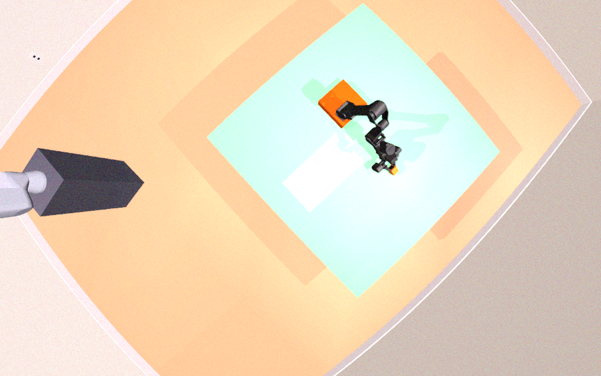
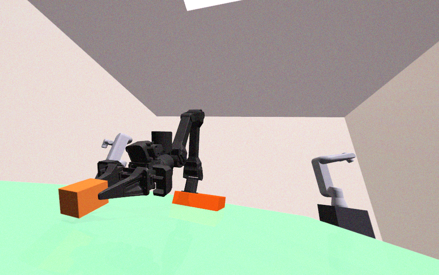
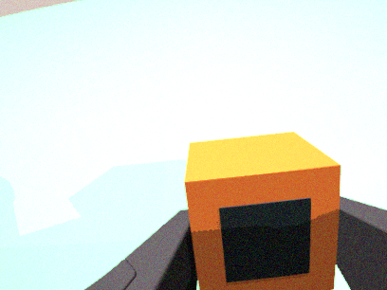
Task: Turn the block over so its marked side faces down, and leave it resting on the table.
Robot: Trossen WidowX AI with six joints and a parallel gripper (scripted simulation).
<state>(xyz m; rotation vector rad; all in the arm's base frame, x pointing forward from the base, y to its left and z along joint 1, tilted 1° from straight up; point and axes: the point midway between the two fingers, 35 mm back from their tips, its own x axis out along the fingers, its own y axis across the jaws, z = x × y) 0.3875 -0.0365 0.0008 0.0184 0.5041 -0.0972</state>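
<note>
Right now my gripper tip is 10 mm past the orange block.
</note>
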